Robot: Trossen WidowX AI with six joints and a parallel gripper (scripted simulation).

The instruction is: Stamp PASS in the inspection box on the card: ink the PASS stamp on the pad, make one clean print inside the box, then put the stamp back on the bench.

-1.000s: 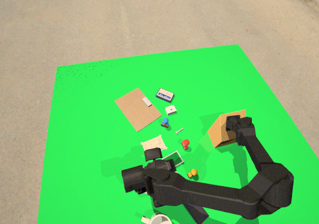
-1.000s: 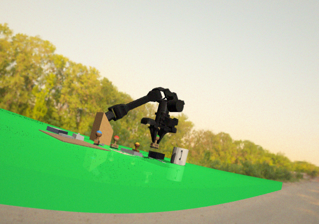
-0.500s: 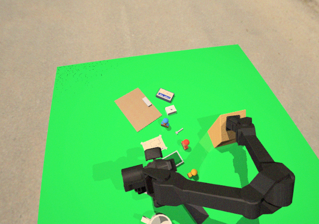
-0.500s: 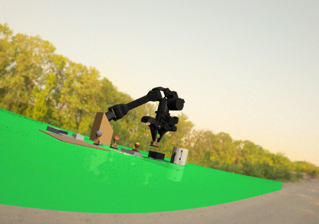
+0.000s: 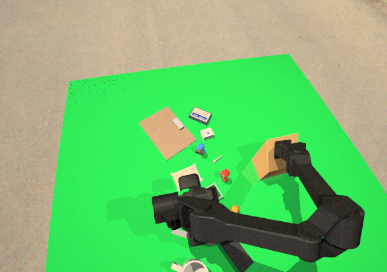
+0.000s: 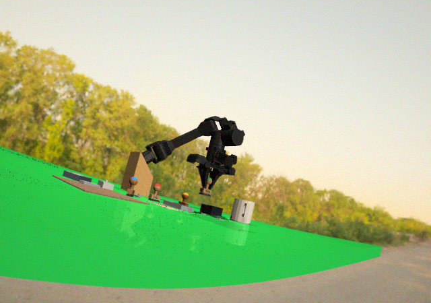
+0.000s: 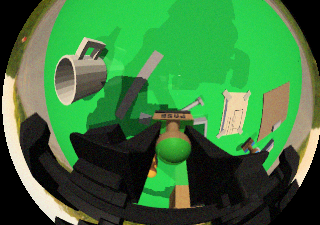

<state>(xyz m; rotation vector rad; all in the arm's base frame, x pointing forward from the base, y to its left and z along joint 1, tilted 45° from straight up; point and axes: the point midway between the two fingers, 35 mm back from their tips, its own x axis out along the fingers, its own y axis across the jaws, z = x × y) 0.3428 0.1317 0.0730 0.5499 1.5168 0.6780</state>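
Now: gripper tip 90 mm above the ink pad, 70 mm past it and 60 mm to the left of it. The rest, counted from my gripper tip: yellow stamp (150 mm behind, 80 mm below, 10 mm to the left); then green-knobbed stamp (right at my gripper tip); then strip (90 mm below, 70 mm to the left, 10 mm ahead).
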